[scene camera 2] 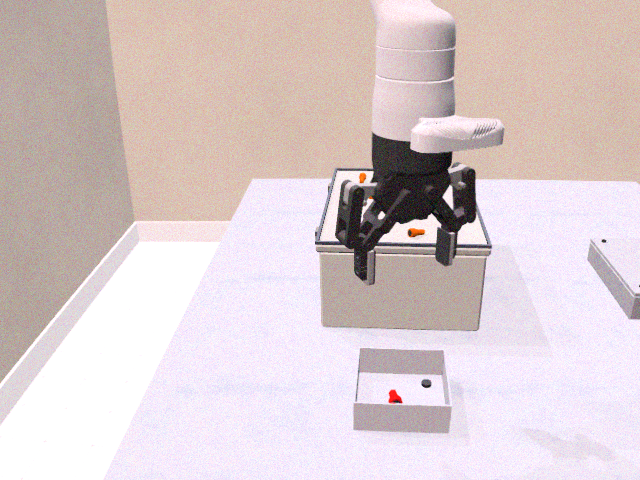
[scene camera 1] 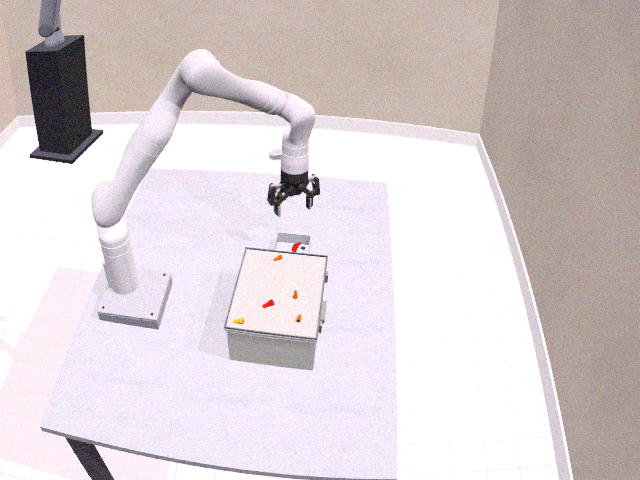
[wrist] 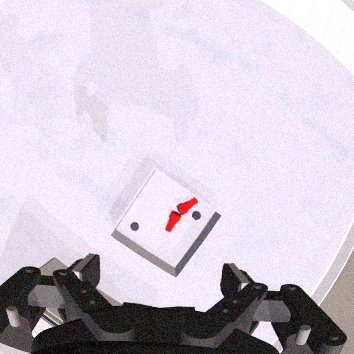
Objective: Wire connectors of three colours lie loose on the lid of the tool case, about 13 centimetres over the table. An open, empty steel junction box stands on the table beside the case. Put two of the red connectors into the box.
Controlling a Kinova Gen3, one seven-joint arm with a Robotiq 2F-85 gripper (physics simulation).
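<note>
The open steel junction box stands on the table beside the tool case. Two red connectors lie on its floor: one red connector near a dark round spot, the other red connector end to end with it, close or touching. Red also shows in the box in both scene views, partly hidden by the wall or case. A third red connector lies on the case lid. My gripper is wide open and empty, well above the table near the box.
On the lid lie orange connectors and a yellow connector near a corner. One orange connector shows near the lid edge on the box side. The arm's base plate is left of the case. A black pedestal stands beyond the table.
</note>
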